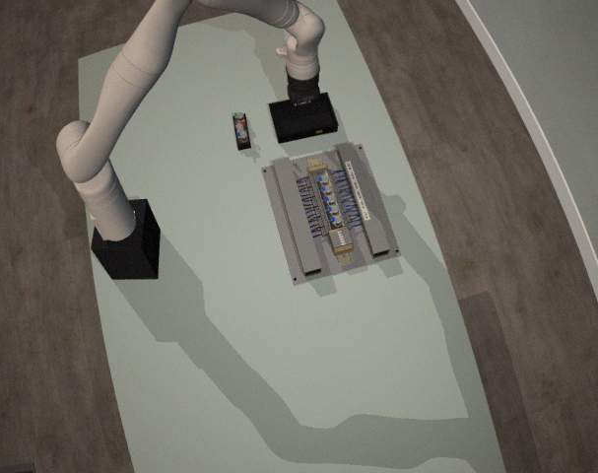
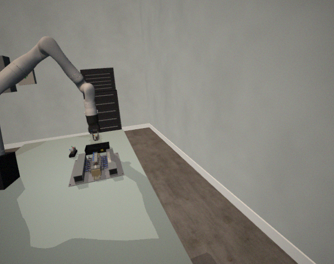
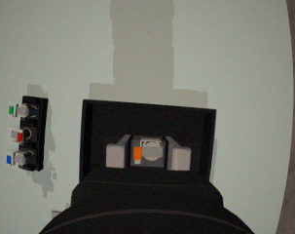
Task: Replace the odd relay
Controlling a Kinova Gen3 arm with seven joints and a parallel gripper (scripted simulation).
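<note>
My gripper is now 80 mm above the black tray and 10 mm to the left of it. Also, from my hand: spare holder: 170 mm behind, 90 mm below, 20 mm to the left.
</note>
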